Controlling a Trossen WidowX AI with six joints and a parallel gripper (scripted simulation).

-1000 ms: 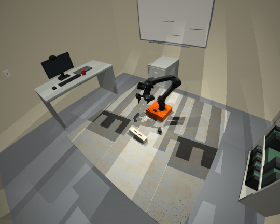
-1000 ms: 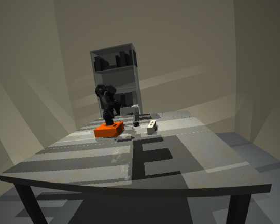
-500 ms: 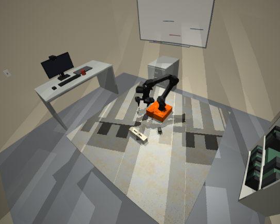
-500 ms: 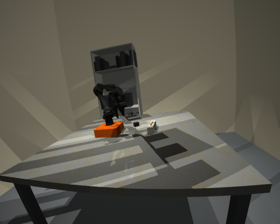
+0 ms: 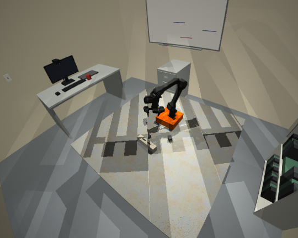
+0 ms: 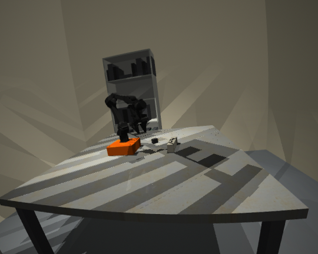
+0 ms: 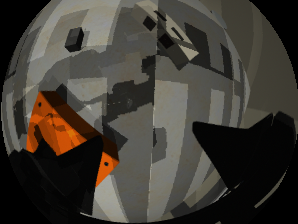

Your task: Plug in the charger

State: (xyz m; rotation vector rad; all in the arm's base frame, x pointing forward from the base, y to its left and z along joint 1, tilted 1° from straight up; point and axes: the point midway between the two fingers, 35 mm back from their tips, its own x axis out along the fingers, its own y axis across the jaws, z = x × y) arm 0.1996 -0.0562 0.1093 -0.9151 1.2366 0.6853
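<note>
My gripper tip is now 23 cm to the right of the black two-prong charger, 13 cm above it and 1 cm short of it.
</note>
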